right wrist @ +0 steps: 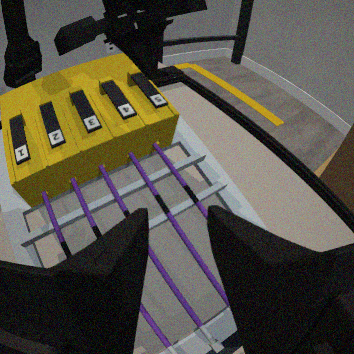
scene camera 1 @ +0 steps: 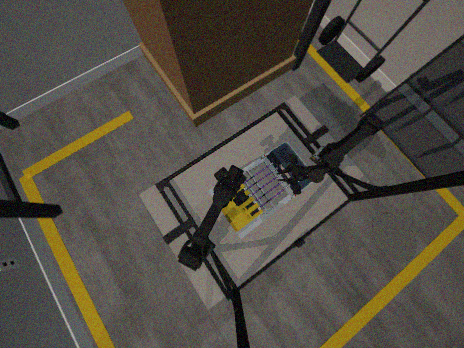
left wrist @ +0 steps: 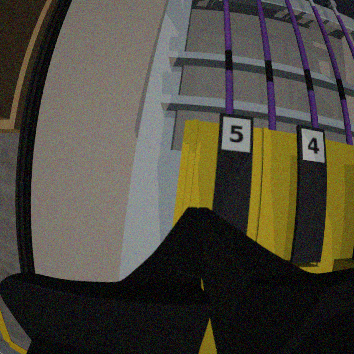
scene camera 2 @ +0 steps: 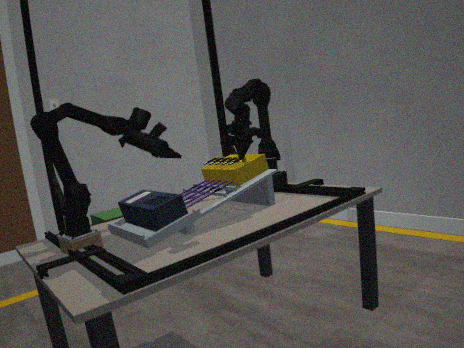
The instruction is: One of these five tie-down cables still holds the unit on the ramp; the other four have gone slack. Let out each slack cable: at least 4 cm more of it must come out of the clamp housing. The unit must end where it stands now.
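The yellow clamp housing sits high on the pale ramp, its black levers numbered 1 to 5. Lever 5 and lever 4 lie down in their slots. Purple cables, each with a black band, run down to the dark blue unit. My left gripper is shut and empty, over the housing beside lever 5, whose rear it hides. My right gripper is partly open and empty, above the cables.
A black rail frame runs round the table. A green block lies behind the unit in scene camera 2. A brown cabinet stands beyond the table. My two arms stand at opposite ends of the ramp.
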